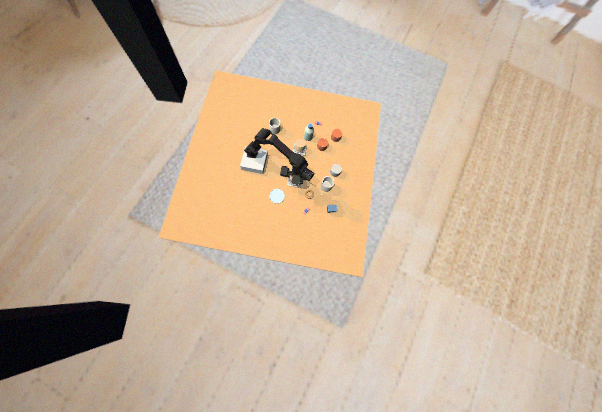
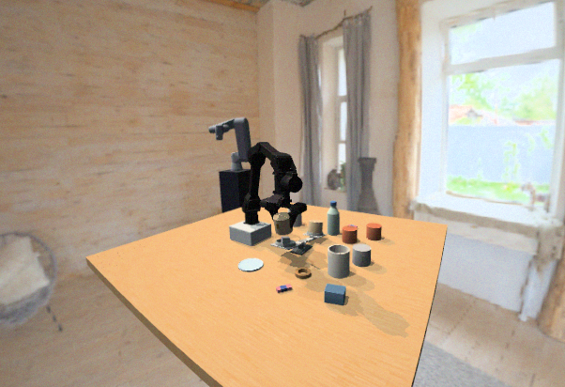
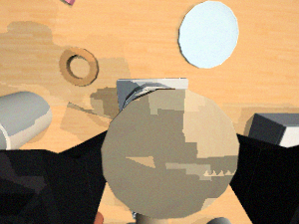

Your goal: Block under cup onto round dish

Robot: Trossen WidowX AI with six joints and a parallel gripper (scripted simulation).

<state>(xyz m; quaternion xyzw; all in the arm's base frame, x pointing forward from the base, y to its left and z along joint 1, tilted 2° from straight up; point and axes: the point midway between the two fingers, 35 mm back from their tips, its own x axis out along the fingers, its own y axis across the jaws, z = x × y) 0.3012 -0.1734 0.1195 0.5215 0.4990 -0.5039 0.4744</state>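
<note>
Right now my gripper tip is 150 mm above the pale round dish, 100 mm past it and 90 mm to the left of it. From my gripper tip the other things lie so: blue block 270 mm ahead, 140 mm to the right, 130 mm below; then small balance 140 mm to the left, 130 mm below, 10 mm ahead; then grey cylinder 280 mm ahead, 120 mm below, 110 mm to the left.
</note>
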